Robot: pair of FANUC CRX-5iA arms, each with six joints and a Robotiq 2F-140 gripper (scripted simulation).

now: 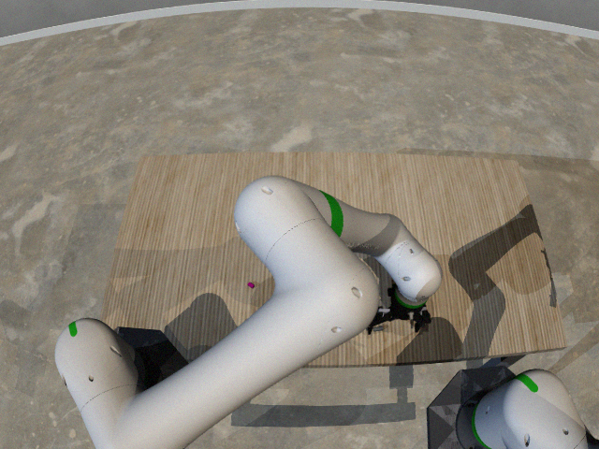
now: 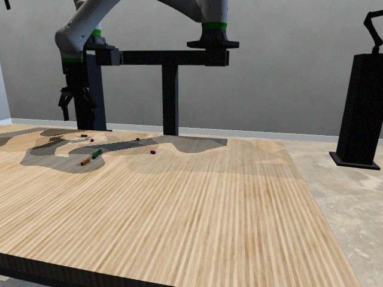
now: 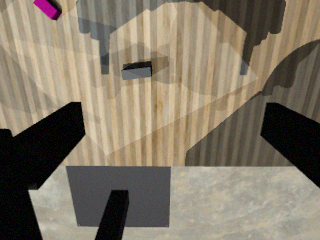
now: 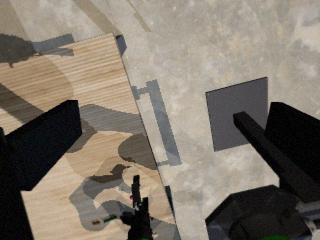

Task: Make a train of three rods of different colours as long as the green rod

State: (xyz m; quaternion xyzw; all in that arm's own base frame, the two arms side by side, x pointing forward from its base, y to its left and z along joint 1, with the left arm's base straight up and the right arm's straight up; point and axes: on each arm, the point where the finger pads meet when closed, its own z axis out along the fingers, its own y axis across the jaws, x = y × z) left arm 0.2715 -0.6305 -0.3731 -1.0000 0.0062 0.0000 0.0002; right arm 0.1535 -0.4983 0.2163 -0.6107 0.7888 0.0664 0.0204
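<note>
The grey rod is 7 cm below my left hand, 4 cm to the left of it and 2 cm ahead of it. The rest, counted from my left hand: green rod (27 cm to the left, 22 cm ahead, 7 cm below); blue rod (32 cm to the left, 7 cm below, 1 cm behind); orange rod (31 cm ahead, 28 cm to the left, 7 cm below).
</note>
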